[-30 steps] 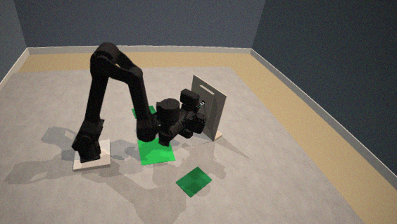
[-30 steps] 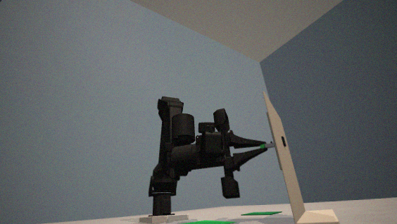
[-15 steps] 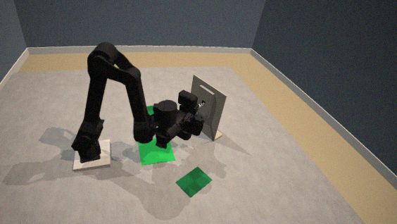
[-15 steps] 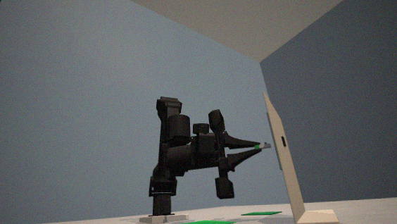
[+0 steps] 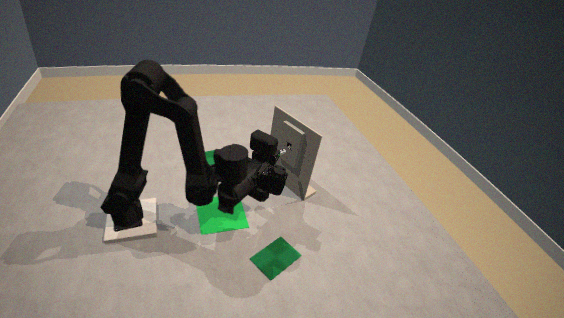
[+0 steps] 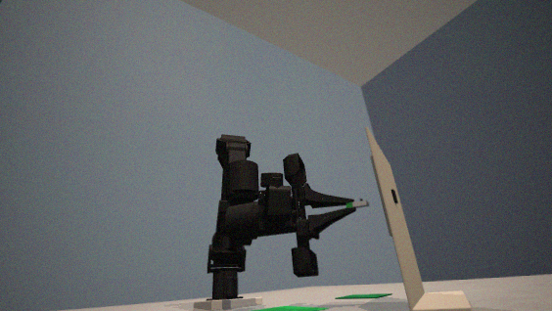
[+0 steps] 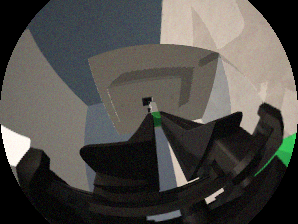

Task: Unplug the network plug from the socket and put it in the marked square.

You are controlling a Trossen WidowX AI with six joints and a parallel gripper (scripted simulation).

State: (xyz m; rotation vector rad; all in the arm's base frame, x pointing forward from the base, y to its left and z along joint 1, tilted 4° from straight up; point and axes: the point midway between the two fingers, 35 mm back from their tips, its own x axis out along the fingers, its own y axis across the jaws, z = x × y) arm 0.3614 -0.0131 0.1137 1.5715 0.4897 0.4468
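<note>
My gripper tip is 16 cm past the green marked square, 14 cm above it and 4 cm to the left of it. Round my gripper tip: network plug: 1 cm ahead; then upright panel: 6 cm ahead, 5 cm below, 3 cm to the left.
</note>
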